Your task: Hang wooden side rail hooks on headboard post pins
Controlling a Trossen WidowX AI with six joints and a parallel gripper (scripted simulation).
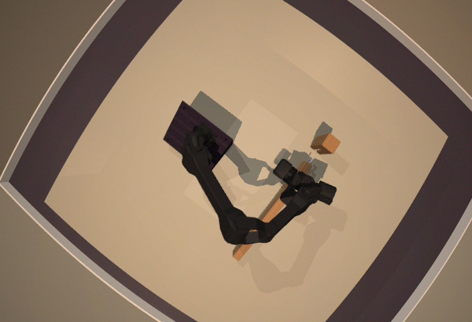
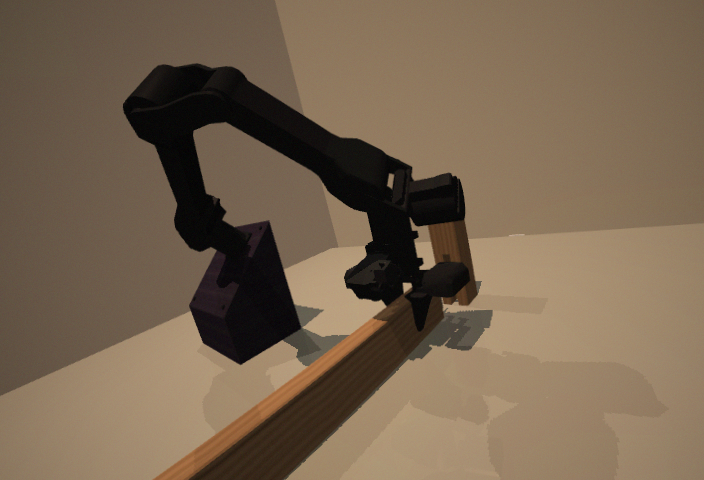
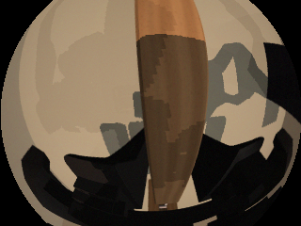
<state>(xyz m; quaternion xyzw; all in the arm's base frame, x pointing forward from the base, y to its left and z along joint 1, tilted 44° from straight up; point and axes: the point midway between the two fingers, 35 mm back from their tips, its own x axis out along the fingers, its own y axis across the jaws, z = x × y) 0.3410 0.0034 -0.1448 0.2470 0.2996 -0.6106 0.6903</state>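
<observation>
Right now my gripper tip is 160 mm to the right of the headboard post, 60 mm below it and 10 mm past it.
</observation>
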